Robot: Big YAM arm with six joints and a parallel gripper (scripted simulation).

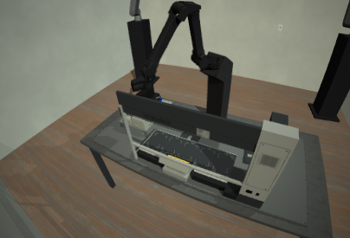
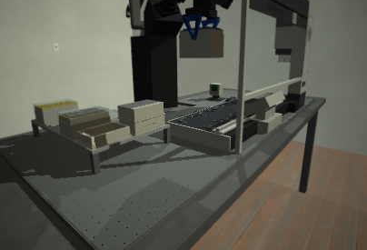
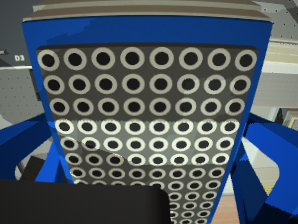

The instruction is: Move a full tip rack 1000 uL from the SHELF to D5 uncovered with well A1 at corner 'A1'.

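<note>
Right now my hand is 10 mm short of the tip rack. Also, from my hand: dark gantry beam: 230 mm ahead, 260 mm to the left, 160 mm above; then gantry post: 170 mm ahead, 90 mm to the right, 120 mm below; then pale block: 120 mm behind, 190 mm to the right, 230 mm below.
</note>
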